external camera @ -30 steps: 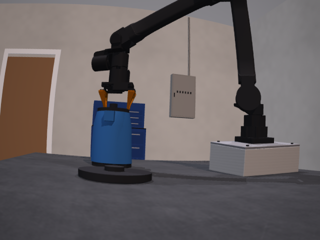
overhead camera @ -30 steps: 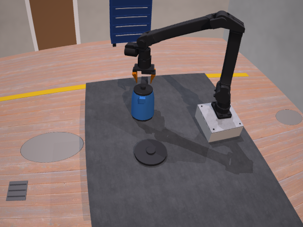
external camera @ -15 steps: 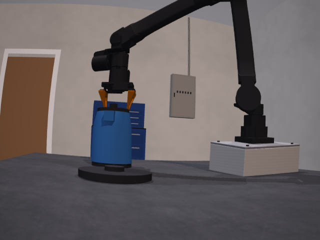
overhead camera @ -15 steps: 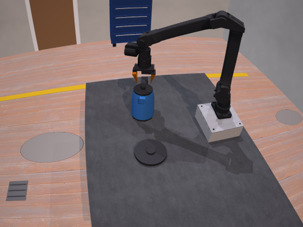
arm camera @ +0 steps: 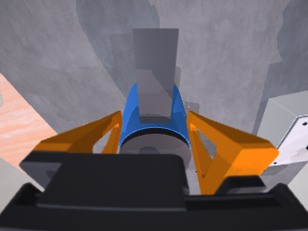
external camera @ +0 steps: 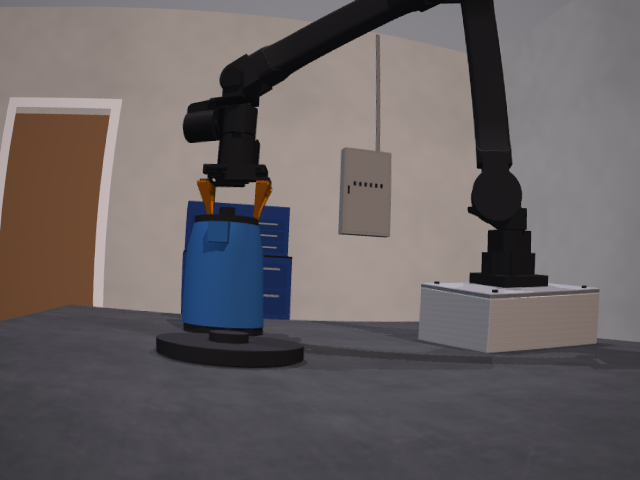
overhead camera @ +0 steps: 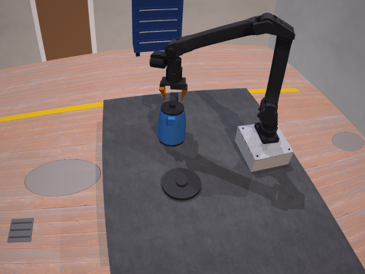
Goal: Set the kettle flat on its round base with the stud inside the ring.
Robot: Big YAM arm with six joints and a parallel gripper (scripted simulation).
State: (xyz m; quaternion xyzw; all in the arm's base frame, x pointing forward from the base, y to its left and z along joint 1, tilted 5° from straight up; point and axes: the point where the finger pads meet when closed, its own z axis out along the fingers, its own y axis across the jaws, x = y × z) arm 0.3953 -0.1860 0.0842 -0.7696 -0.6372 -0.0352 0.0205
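Now: the blue kettle 8 cm below my hand, 3 cm to the left of it and 1 cm ahead of it. Round my hand: black round base 34 cm to the left, 16 cm below, 1 cm ahead.
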